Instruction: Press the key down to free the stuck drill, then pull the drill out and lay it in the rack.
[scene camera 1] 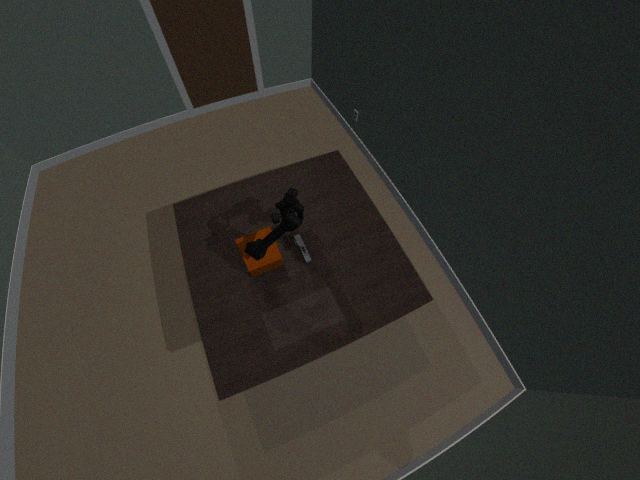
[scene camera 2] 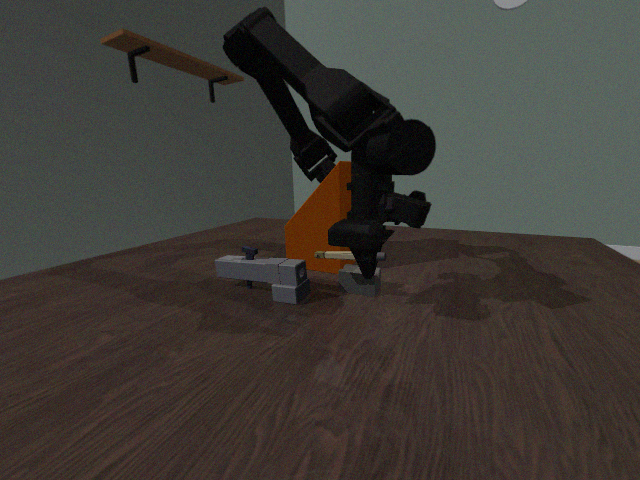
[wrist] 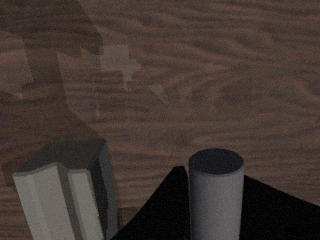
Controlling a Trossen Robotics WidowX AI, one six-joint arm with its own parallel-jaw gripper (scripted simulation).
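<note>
A rack and a grey housing are visible, as is a drill, which is carried by the gripper. The wrist view also shows the gripper.
</note>
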